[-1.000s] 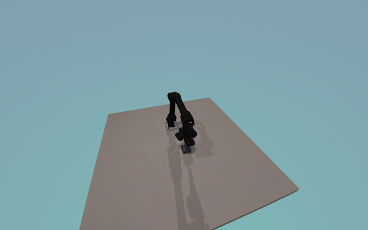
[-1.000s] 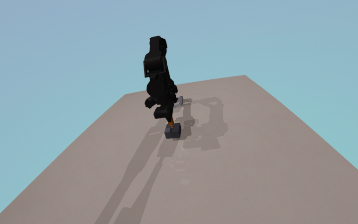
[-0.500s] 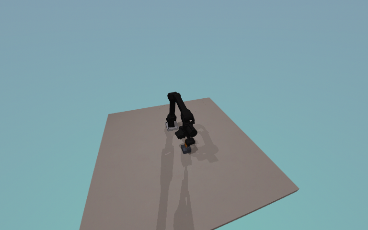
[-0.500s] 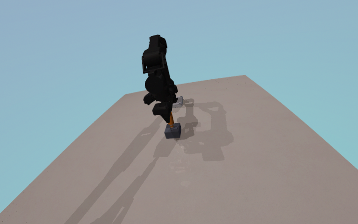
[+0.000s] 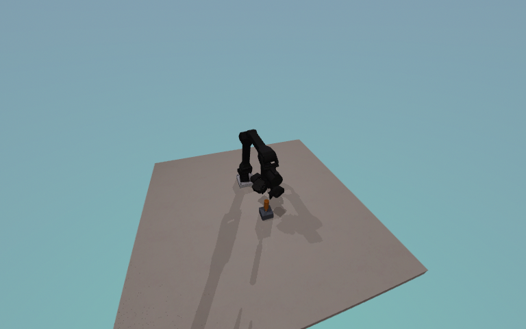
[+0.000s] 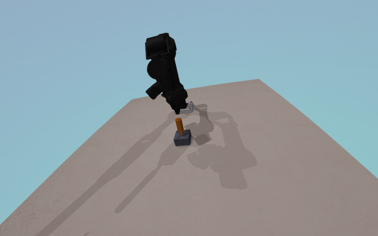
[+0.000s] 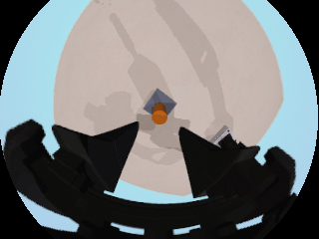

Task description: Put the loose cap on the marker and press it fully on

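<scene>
Right now the orange marker cap is 6 cm below my gripper tip.
</scene>
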